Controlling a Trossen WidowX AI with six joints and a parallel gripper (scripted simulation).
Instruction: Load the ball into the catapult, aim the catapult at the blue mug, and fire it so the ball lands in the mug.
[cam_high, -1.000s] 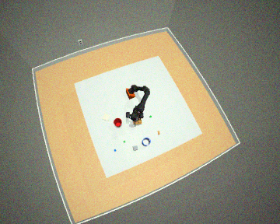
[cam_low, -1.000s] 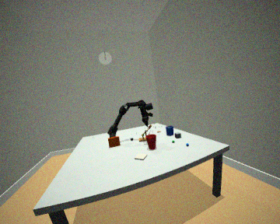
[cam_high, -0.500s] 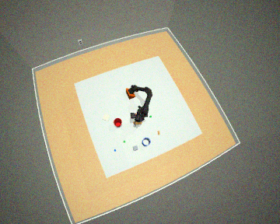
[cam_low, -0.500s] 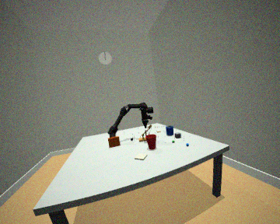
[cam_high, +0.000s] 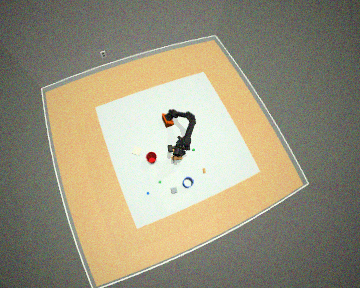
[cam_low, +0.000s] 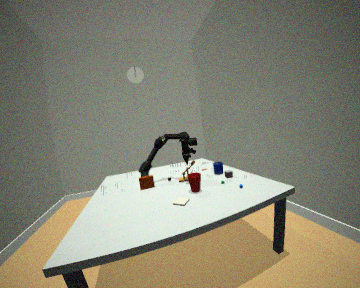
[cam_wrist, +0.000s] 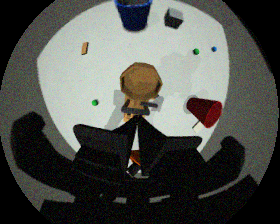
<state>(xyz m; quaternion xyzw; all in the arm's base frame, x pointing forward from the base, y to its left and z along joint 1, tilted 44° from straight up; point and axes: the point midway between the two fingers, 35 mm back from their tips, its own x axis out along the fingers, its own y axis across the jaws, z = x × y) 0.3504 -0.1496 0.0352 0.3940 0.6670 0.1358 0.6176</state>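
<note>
Now: gripper tip 20 mm to the left of the wooden catapult and 70 mm above it. Round my gripper tip: blue mug (280 mm ahead, 50 mm to the right, 110 mm below); then red cup (60 mm behind, 230 mm to the right, 110 mm below); then dark ball (150 mm behind, 100 mm to the left, 120 mm below).
</note>
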